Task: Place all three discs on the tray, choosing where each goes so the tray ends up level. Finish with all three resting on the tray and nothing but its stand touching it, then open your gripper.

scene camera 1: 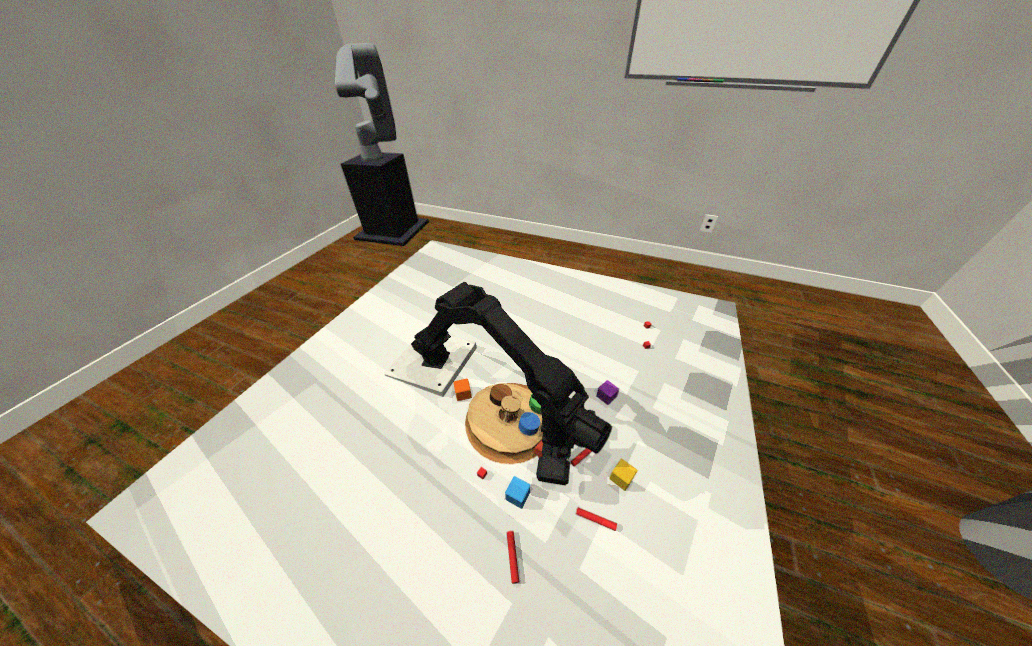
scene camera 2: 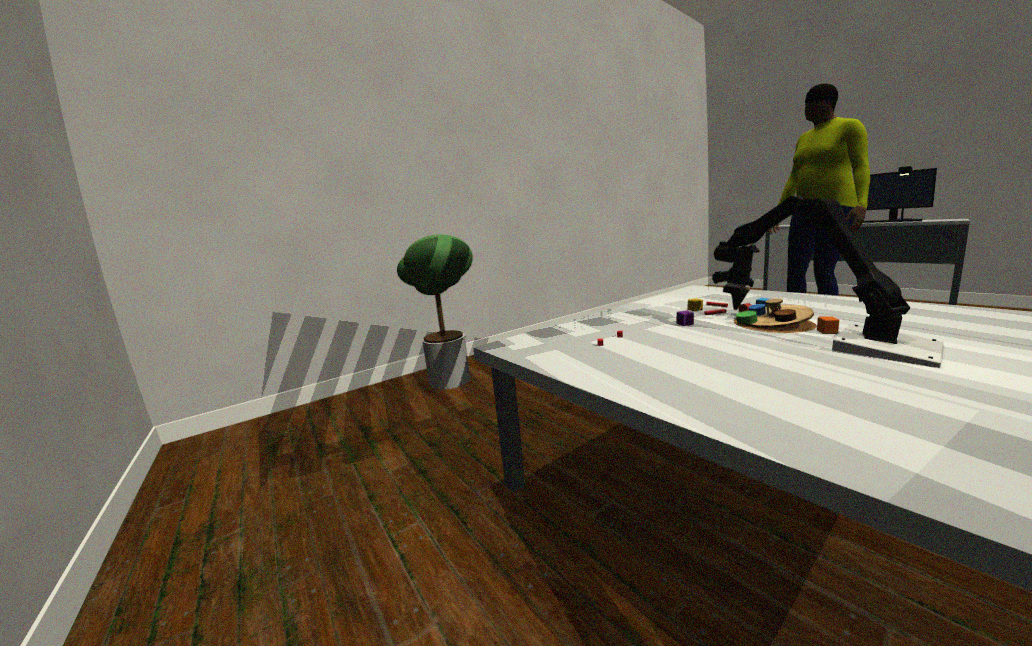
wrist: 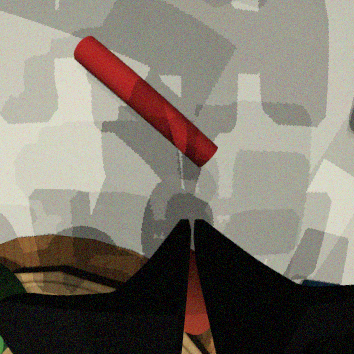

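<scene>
The round wooden tray (scene camera 1: 484,423) (scene camera 2: 801,313) (wrist: 40,284) looks slightly tilted, lower on the green disc's side in scene camera 2. The green disc (scene camera 1: 535,404) (scene camera 2: 746,316) and the blue disc (scene camera 1: 529,424) (scene camera 2: 755,309) lie on it, as does a brown disc (scene camera 1: 500,393) (scene camera 2: 784,313). The red disc (scene camera 1: 539,449) (wrist: 196,312) is at the tray's outer rim, partly hidden by the arm; it looks tipped. My gripper (scene camera 1: 553,470) (scene camera 2: 737,304) (wrist: 190,226) is shut, its fingertips almost meeting beyond the tray's rim. The red disc shows through the narrow gap behind the tips, not between them.
A red rod (scene camera 1: 581,457) (wrist: 145,100) lies just beyond my fingertips. Two more red rods (scene camera 1: 596,518) (scene camera 1: 512,556), a light blue cube (scene camera 1: 517,491), a yellow cube (scene camera 1: 623,473), a purple cube (scene camera 1: 607,391) and an orange cube (scene camera 1: 462,389) lie around the tray.
</scene>
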